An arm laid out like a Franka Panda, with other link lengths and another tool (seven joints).
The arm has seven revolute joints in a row. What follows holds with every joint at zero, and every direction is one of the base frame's. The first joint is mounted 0.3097 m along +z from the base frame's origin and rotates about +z. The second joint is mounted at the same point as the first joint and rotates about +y. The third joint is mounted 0.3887 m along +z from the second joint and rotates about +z. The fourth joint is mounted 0.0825 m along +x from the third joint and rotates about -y. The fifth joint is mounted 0.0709 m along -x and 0.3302 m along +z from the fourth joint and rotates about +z. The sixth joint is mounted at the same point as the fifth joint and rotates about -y. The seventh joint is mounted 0.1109 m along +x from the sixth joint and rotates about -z. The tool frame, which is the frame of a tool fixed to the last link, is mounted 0.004 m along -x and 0.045 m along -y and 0.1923 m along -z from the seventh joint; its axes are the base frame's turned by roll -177.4, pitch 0 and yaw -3.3 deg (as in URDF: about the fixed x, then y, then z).
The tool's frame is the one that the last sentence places.
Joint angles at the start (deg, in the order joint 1, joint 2, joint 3, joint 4, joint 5, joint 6, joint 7):
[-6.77 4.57 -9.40 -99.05 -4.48 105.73 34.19]
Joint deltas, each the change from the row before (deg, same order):
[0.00 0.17 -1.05 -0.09 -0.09 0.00 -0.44]
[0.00 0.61 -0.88 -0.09 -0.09 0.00 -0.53]
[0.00 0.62 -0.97 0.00 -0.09 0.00 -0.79]
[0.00 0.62 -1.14 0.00 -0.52 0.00 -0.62]
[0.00 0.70 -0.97 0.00 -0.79 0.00 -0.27]
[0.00 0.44 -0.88 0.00 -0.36 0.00 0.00]
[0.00 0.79 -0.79 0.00 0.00 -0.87 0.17]
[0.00 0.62 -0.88 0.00 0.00 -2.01 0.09]
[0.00 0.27 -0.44 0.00 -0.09 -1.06 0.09]
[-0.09 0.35 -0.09 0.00 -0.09 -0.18 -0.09]
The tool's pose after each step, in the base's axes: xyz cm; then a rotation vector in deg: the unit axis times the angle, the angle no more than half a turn. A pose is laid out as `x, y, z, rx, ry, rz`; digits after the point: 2 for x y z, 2 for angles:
50.37, -20.32, 49.50, 158.75, -79.06, 6.13
50.23, -21.13, 48.91, 158.21, -79.31, 5.07
50.09, -22.05, 48.38, 157.77, -79.31, 4.11
49.82, -23.20, 47.90, 156.79, -79.41, 3.23
49.59, -24.25, 47.37, 155.51, -79.50, 2.31
49.31, -25.08, 47.05, 154.44, -80.23, 1.73
48.89, -25.65, 46.26, 153.31, -81.34, -0.68
48.00, -26.14, 45.51, 151.94, -82.53, -4.54
47.51, -26.39, 45.19, 151.14, -83.11, -6.47
47.45, -26.56, 44.88, 150.85, -83.06, -7.23

